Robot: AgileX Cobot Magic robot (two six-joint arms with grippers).
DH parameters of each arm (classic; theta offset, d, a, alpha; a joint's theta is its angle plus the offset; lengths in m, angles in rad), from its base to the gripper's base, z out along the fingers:
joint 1: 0 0.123 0 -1.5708
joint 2: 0.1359 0 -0.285 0
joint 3: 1.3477 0 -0.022 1.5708
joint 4: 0 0.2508 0 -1.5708
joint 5: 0 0 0.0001 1.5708
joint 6: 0 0.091 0 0
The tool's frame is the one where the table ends.
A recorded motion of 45 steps. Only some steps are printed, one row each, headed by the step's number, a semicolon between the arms.
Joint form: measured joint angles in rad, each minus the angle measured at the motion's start. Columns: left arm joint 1, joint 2, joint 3, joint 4, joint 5, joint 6; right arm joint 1, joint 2, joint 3, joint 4, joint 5, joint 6.
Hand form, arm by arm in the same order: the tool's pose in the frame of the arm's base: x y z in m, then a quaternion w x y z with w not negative. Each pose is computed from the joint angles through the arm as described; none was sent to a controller.
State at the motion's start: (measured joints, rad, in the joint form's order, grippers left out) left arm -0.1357 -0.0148 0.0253 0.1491 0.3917 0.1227; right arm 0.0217 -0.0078 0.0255 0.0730 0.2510 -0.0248
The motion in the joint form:
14: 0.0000 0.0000 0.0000 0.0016 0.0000 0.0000; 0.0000 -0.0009 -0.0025 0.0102 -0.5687 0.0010
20: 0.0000 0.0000 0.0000 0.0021 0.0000 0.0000; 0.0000 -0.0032 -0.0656 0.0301 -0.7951 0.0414
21: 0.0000 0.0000 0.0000 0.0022 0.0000 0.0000; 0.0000 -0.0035 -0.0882 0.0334 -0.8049 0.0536
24: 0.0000 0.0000 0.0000 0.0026 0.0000 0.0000; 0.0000 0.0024 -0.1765 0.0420 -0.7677 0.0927
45: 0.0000 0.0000 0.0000 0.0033 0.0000 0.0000; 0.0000 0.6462 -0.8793 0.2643 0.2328 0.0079
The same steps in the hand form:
14: 0.0522 -0.0018 0.1707 0.58618 0.14307 0.79516 0.06032; 0.0501 -0.0013 0.2338 0.83019 0.02012 0.55656 0.02472
20: 0.0522 -0.0018 0.1707 0.58617 0.14319 0.79513 0.06053; 0.0334 -0.0041 0.2719 0.90105 0.04194 0.42927 0.04561
21: 0.0522 -0.0018 0.1707 0.58617 0.14322 0.79513 0.06057; 0.0301 -0.0044 0.2797 0.90754 0.04568 0.41417 0.05247
24: 0.0522 -0.0018 0.1707 0.58616 0.14332 0.79510 0.06074; 0.0217 -0.0047 0.3043 0.91501 0.05487 0.39243 0.07578
45: 0.0522 -0.0018 0.1707 0.58615 0.14350 0.79505 0.06104; 0.1175 0.0166 0.4038 0.63077 0.04953 0.75838 0.15662

